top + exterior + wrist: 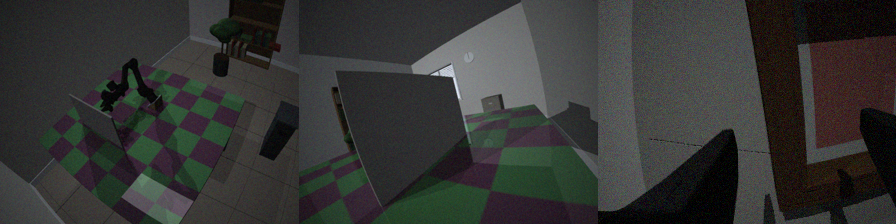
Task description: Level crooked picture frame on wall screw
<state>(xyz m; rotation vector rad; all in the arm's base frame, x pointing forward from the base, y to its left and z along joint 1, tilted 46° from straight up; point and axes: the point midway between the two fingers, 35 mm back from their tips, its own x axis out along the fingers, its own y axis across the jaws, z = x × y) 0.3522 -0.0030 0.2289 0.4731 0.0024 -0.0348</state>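
The picture frame is 50 mm below my gripper tip, 50 mm ahead of it and 10 mm to the right of it. From my gripper tip the other things lie so: grey wall panel 60 mm below, 60 mm ahead, 20 mm to the right.
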